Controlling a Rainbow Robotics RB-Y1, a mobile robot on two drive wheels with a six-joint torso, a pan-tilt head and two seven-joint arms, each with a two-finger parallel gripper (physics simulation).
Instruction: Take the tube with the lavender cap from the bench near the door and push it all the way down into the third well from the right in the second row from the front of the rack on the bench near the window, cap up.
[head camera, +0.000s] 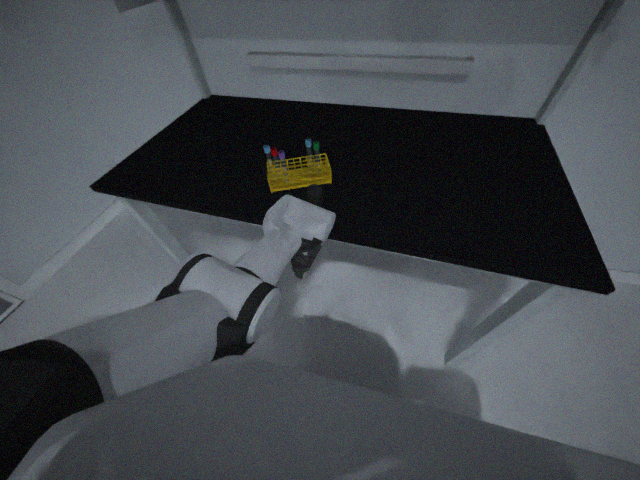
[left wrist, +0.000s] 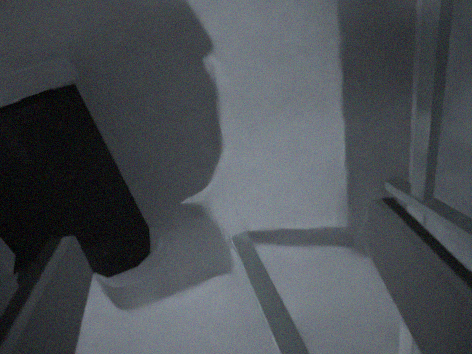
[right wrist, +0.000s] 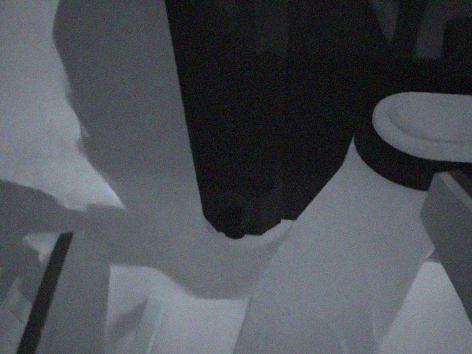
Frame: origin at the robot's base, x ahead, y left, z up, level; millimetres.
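Seen in the pictures: left gripper, fingertip midpoint: (left wrist: 229, 236); right gripper, fingertip midpoint: (right wrist: 264, 222).
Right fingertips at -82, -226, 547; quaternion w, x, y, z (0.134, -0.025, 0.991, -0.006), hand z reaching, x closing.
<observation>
A point is followed by its place in that frame, as x, y, z.
A yellow tube rack (head camera: 298, 174) {464, 287, 972} stands on a black bench (head camera: 444, 186) {556, -151, 916}. Several capped tubes stand in it. The lavender-capped tube (head camera: 281, 154) {471, 334, 1032} is at the rack's back left, beside a red-capped one (head camera: 273, 151) {482, 363, 1032}. My left arm reaches towards the bench. My left gripper (head camera: 312, 195) is just in front of the rack, over the bench's front edge, dark against the black top. In the left wrist view its fingers (left wrist: 236, 289) stand wide apart with nothing between them. My right gripper (right wrist: 264, 222) {-82, -226, 547} shows only in the right wrist view, open and empty, low beside my own body.
Blue-capped tubes (head camera: 266, 149) {493, 391, 1029} (head camera: 308, 141) {546, 273, 1034} and a green-capped tube (head camera: 315, 147) {533, 248, 1024} also stand in the rack. The bench sits in a corner, with walls behind and on both sides. A bench leg (head camera: 490, 314) {359, -419, 530} slants to the floor at the right.
</observation>
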